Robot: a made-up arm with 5 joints. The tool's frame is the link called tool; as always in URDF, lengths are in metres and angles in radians.
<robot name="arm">
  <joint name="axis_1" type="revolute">
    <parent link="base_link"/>
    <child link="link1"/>
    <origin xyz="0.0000 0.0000 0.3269"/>
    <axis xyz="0 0 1"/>
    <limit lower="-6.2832" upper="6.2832"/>
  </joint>
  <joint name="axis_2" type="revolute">
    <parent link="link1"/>
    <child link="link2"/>
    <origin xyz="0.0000 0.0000 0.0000"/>
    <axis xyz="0 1 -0.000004"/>
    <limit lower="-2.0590" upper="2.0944"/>
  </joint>
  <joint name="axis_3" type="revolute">
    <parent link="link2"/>
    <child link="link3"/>
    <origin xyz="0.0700 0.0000 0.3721"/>
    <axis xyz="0 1 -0.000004"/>
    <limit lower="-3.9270" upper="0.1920"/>
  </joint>
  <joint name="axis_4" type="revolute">
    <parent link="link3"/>
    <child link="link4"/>
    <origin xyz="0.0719 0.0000 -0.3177"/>
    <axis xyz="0 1 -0.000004"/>
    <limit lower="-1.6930" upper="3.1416"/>
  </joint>
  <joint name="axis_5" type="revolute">
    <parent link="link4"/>
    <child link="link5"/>
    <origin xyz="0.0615 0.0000 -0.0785"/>
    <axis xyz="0 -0.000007 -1"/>
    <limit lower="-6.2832" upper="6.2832"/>
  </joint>
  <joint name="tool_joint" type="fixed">
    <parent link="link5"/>
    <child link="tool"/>
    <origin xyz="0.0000 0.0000 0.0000" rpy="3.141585 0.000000 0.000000"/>
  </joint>
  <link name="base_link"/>
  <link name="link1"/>
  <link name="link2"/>
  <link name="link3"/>
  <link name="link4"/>
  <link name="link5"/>
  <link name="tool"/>
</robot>
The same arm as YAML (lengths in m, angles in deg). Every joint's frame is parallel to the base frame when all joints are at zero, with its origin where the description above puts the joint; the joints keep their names.
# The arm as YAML. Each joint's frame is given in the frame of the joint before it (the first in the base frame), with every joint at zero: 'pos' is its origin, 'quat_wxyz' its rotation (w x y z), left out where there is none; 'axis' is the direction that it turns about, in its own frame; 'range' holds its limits. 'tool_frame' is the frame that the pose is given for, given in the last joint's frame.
length_unit: m
angle_unit: deg
joints:
  - joint: axis_1
    pos: [0.0, 0.0, 0.3269]
    axis: [0.0, 0.0, 1.0]
    range: [-360.0, 360.0]
  - joint: axis_2
    pos: [0.0, 0.0, 0.0]
    axis: [0.0, 1.0, 0.0]
    range: [-117.97, 120.0]
  - joint: axis_3
    pos: [0.07, 0.0, 0.3721]
    axis: [0.0, 1.0, 0.0]
    range: [-225.0, 11.0]
  - joint: axis_4
    pos: [0.0719, 0.0, -0.3177]
    axis: [0.0, 1.0, 0.0]
    range: [-97.0, 180.0]
  - joint: axis_5
    pos: [0.0615, 0.0, -0.0785]
    axis: [0.0, 0.0, -1.0]
    range: [-360.0, 360.0]
tool_frame:
  pos: [0.0, 0.0, 0.0]
  quat_wxyz: [0.000004, 1.000003, 0.0, 0.0]

